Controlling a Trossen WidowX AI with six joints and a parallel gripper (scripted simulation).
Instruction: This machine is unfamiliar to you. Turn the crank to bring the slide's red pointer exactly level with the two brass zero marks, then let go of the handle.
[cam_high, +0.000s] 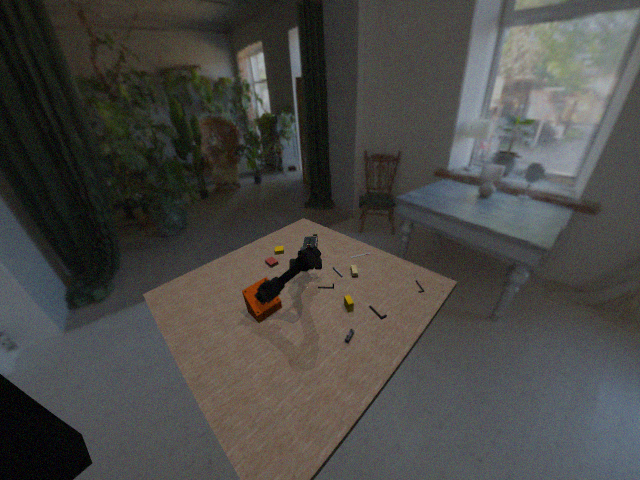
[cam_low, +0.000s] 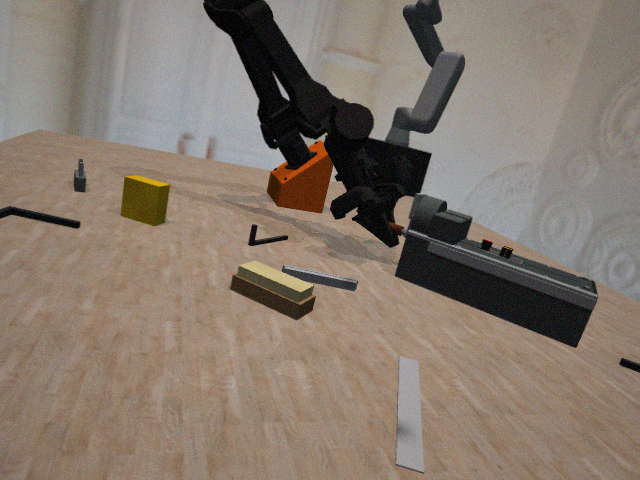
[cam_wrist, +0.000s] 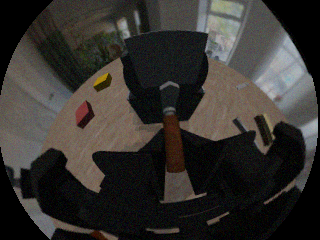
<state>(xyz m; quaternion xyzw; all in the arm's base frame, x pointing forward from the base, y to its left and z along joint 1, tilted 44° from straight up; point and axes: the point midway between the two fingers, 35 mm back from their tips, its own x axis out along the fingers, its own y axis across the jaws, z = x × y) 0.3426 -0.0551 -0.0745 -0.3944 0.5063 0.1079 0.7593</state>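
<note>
Now: gripper tip 20 mm past the brown crank handle, 10 mm to the left of it and 30 mm below it. The rest, counted from my gripper tip: red pointer 110 mm ahead, 70 mm to the left, 50 mm above; red block 70 mm behind, 240 mm to the left, 20 mm below; grey bar 80 mm ahead, 170 mm to the right, 30 mm below.
</note>
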